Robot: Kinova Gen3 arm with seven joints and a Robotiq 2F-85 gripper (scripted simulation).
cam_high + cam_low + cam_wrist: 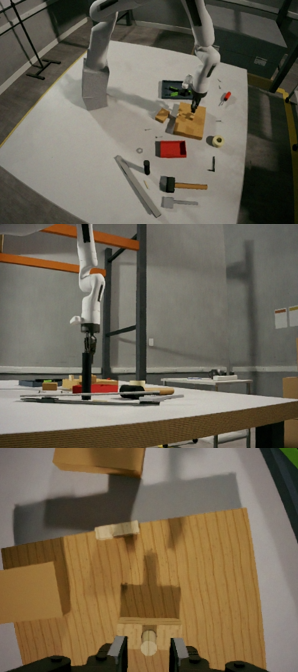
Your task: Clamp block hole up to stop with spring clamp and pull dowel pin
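The dowel pin is 5 cm below my hand. Round my hand: pale wooden block: 7 cm below; wooden bench board: 1 cm behind, 1 cm to the right, 9 cm below; tan wooden block: 16 cm behind, 1 cm to the right, 10 cm below.
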